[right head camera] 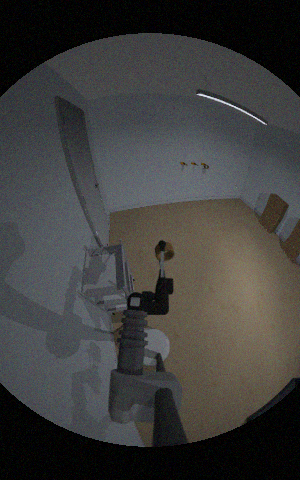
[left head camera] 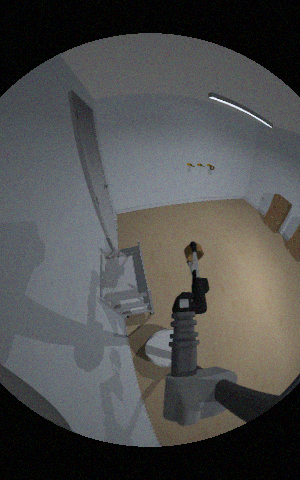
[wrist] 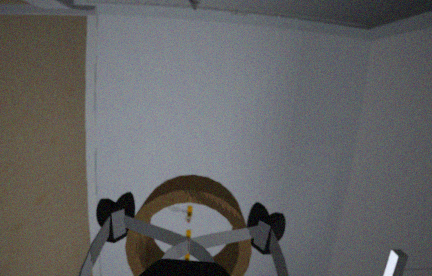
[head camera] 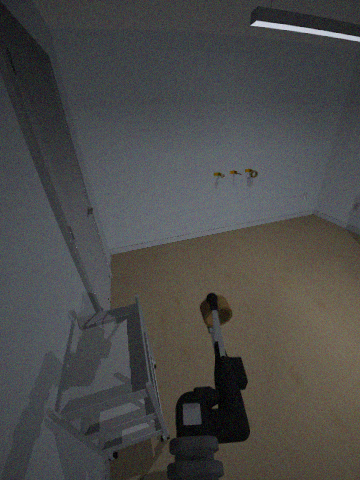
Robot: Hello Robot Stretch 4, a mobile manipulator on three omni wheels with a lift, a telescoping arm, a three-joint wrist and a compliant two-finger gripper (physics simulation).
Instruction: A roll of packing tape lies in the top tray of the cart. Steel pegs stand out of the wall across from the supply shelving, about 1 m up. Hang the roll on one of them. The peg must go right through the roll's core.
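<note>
My gripper is shut on the brown packing tape roll, one fingertip on each side of it. In the wrist view the roll's open core faces the camera. The roll is held in the air, well away from the wall. Several pegs with yellow mounts stand in a row on the far wall. A yellowish ring hangs at the rightmost one. In the wrist view, yellow mounts show through the core.
The grey cart stands left of the arm, by the left wall. A tall grey door panel is on that wall. Brown boxes stand at the right wall. A white round object is below the arm.
</note>
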